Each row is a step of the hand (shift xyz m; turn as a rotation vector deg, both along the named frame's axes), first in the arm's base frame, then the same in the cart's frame.
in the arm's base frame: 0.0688 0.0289 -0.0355 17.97 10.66 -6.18
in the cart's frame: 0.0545 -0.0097 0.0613 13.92 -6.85 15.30
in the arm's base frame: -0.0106 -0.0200 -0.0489 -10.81 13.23 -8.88
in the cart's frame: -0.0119 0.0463 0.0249 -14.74 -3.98 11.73
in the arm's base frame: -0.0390 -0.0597 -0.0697 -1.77 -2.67 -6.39
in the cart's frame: -0.0325 0.0935 0.0122 -1.92 6.13 3.13
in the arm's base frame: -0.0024 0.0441 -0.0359 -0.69 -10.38 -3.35
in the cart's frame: -0.0176 -0.0134 0.0524 1.37 10.32 -3.31
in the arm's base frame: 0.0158 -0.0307 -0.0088 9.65 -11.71 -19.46
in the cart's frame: 0.0214 0.0278 -0.0062 9.48 19.80 11.27
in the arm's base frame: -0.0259 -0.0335 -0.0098 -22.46 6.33 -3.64
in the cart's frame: -0.0182 0.0354 -0.0174 -23.60 -0.29 0.84
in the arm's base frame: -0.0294 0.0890 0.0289 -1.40 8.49 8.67
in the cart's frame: -0.0457 -0.0846 0.0195 -2.22 -11.75 -2.47
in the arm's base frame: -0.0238 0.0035 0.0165 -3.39 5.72 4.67
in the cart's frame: -0.0215 -0.0099 -0.0170 -4.00 -6.94 -1.35
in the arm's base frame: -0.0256 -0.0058 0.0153 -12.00 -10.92 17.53
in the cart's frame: -0.0212 -0.0016 -0.0217 -6.60 -0.40 -22.95
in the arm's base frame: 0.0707 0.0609 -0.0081 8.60 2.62 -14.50
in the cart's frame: 0.0524 -0.0517 0.0580 5.71 5.58 15.08
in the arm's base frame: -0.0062 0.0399 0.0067 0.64 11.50 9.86
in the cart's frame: -0.0146 -0.0350 0.0154 -0.82 -15.09 -1.23
